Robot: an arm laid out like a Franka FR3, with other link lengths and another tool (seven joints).
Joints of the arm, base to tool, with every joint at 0 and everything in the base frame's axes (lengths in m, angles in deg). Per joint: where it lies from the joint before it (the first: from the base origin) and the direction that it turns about. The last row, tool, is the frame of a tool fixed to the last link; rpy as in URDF.
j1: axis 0 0 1 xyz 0 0 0.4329
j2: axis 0 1 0 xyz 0 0 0
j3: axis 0 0 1 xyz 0 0 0.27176
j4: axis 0 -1 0 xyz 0.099 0 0
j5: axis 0 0 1 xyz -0.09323 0 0.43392
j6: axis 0 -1 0 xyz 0 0 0
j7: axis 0 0 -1 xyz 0.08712 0 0
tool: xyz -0.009 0.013 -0.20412 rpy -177.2 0 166.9
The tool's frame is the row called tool.
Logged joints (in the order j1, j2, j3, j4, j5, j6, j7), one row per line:
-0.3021 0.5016 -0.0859 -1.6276 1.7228 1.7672 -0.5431
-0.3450 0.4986 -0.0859 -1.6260 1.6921 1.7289 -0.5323
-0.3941 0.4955 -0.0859 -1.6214 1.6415 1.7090 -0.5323
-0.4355 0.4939 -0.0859 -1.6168 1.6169 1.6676 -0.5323
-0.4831 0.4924 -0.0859 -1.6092 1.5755 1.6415 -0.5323
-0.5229 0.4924 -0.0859 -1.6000 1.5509 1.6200 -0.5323
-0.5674 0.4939 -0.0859 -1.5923 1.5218 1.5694 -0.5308
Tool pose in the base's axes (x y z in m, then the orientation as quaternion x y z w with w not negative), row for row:
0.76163 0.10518 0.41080 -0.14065 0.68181 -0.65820 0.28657
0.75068 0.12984 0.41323 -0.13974 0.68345 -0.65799 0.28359
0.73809 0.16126 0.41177 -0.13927 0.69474 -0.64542 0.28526
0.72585 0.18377 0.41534 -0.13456 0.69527 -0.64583 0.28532
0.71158 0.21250 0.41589 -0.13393 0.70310 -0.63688 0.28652
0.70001 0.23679 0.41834 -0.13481 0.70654 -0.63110 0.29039
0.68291 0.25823 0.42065 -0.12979 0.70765 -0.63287 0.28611
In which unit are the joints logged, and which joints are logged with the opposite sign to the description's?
The joints are logged in radians. Opposite sign: j1, j3, j5, j7.
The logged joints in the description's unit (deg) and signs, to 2 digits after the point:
17.31 28.74 4.92 -93.25 -98.71 101.25 31.12
19.77 28.57 4.92 -93.16 -96.95 99.06 30.50
22.58 28.39 4.92 -92.90 -94.05 97.92 30.50
24.95 28.30 4.92 -92.64 -92.64 95.55 30.50
27.68 28.21 4.92 -92.20 -90.27 94.05 30.50
29.96 28.21 4.92 -91.67 -88.86 92.82 30.50
32.51 28.30 4.92 -91.23 -87.19 89.92 30.41

